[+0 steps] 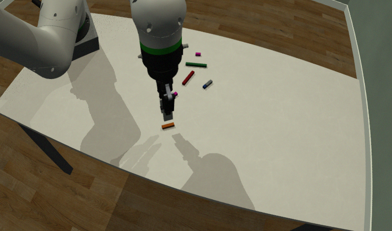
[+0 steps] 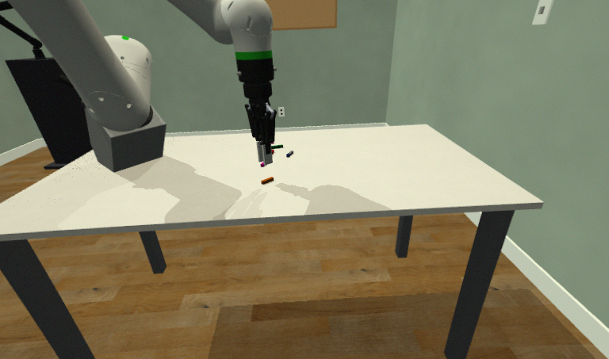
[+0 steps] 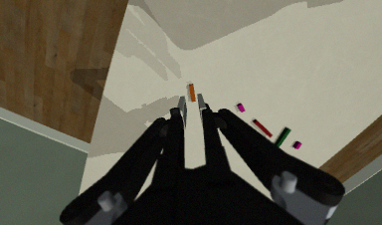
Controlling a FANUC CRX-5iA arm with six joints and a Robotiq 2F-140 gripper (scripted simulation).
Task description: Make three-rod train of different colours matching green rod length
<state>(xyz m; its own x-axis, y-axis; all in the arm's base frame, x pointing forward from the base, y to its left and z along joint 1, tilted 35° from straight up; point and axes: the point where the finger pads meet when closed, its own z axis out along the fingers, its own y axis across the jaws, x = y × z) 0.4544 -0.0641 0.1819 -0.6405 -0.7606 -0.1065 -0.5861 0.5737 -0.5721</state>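
Right now my hand is 10 cm above the orange rod. Round my hand: grey rod: 5 cm ahead, 22 cm to the left, 10 cm below; then red rod: 3 cm behind, 21 cm to the left, 10 cm below; then small blue rod: 4 cm ahead, 20 cm to the left, 10 cm below.
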